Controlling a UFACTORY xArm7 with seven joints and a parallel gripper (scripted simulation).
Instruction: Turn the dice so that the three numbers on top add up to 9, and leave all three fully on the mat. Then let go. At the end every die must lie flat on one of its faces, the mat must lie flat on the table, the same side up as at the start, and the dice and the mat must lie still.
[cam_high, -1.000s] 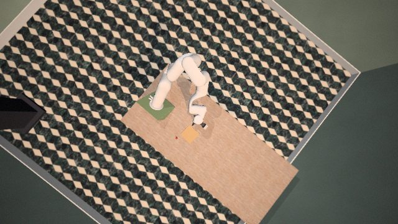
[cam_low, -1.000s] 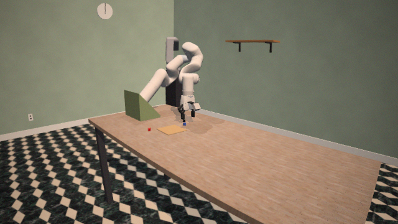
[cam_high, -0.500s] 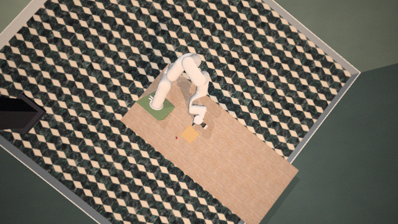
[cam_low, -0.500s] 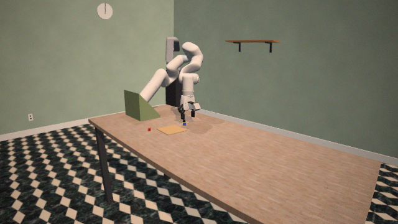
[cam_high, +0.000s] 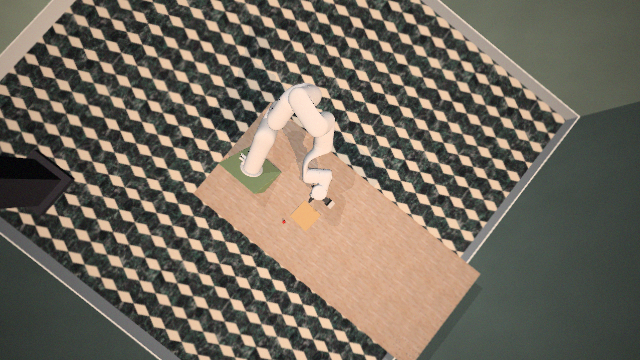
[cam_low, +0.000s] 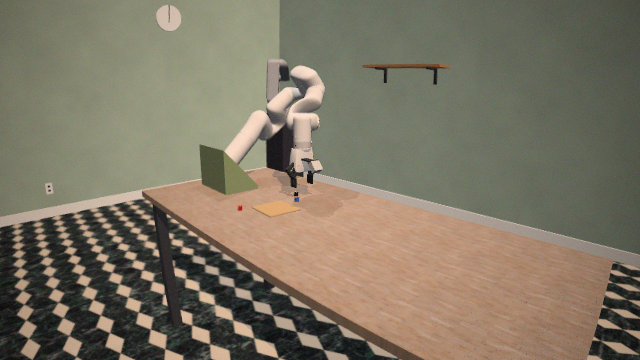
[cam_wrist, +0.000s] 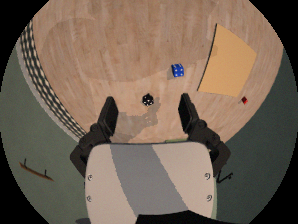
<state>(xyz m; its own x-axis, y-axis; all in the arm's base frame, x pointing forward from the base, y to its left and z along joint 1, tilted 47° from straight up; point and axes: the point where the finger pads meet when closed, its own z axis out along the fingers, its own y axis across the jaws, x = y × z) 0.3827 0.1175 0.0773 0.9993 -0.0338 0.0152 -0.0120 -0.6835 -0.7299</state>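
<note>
Right now the blue die is 60 mm below my hand, 50 mm to the right of it and 20 mm ahead of it. From my hand the other things lie so: black die 60 mm below, 40 mm behind; tan mat 170 mm to the right, 60 mm below, 40 mm ahead; red die 290 mm to the right, 60 mm below, 40 mm behind.
</note>
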